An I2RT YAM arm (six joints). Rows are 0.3 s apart.
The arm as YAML. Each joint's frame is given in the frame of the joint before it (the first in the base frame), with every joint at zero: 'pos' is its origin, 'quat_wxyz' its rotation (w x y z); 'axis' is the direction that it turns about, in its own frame. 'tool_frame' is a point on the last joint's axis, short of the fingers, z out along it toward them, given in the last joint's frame.
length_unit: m
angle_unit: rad
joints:
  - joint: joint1
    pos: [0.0, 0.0, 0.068]
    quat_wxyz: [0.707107, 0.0, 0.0, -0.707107]
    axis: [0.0, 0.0, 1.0]
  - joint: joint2
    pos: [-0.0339, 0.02, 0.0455]
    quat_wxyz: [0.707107, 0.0, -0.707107, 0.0]
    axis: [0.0, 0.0, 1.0]
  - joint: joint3
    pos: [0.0, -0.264, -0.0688]
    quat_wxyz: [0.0, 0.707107, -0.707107, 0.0]
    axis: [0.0, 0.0, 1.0]
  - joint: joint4
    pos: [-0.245, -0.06, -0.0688]
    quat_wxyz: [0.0, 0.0, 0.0, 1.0]
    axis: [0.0, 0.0, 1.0]
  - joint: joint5
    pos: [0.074, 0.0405, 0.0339]
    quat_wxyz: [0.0, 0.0, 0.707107, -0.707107]
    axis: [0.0, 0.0, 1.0]
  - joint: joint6
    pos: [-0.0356, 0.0, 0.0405]
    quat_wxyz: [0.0, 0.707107, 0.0, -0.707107]
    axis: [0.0, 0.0, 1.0]
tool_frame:
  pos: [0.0, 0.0, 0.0]
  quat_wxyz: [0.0, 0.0, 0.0, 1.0]
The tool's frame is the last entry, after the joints.
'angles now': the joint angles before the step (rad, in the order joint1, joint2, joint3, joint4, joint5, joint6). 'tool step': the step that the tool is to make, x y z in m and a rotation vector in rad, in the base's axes. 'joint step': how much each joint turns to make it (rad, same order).
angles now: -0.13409 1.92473 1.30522 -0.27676 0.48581 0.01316
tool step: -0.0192 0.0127 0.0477 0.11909 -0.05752 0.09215
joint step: 0.01339 -0.14354 0.00821 -0.11819 -0.14685 0.02101
